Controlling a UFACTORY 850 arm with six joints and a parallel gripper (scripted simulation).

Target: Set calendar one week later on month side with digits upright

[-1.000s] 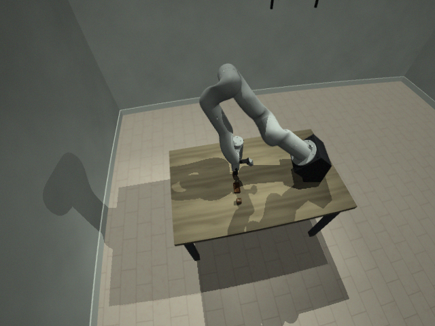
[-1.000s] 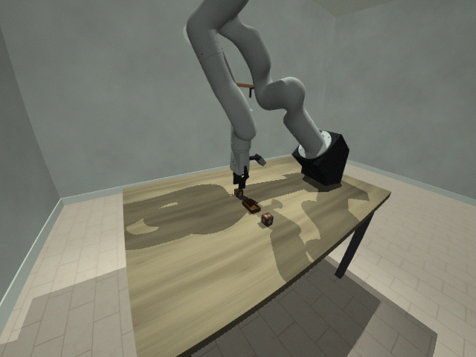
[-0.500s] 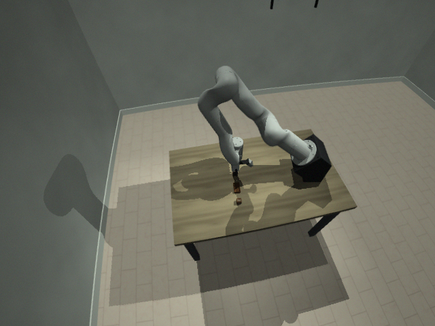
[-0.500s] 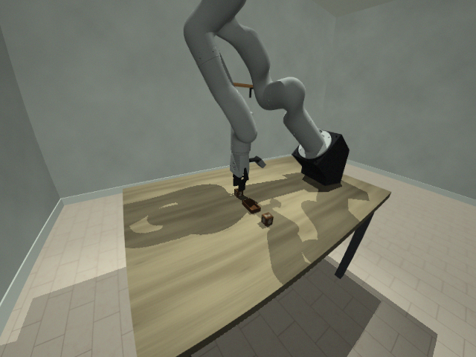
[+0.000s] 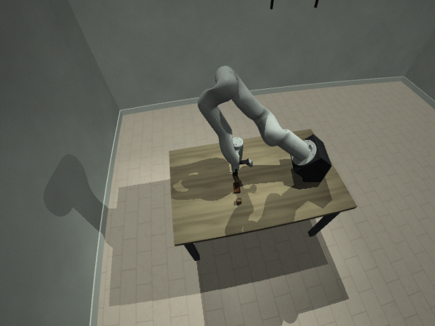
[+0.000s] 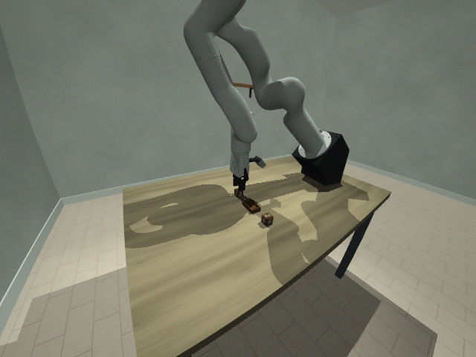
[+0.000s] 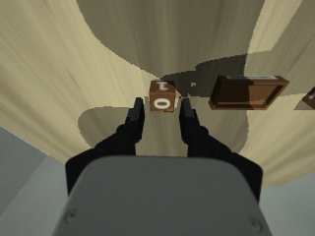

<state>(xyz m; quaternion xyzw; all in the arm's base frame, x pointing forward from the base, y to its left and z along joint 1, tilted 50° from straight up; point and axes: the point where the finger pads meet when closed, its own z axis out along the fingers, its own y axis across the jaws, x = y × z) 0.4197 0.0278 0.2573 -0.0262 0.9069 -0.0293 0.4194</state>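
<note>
Now: hand 4 cm above the brown digit cube. The rest, counted from my hand: brown tray (11 cm to the left, 5 cm below, 1 cm behind).
</note>
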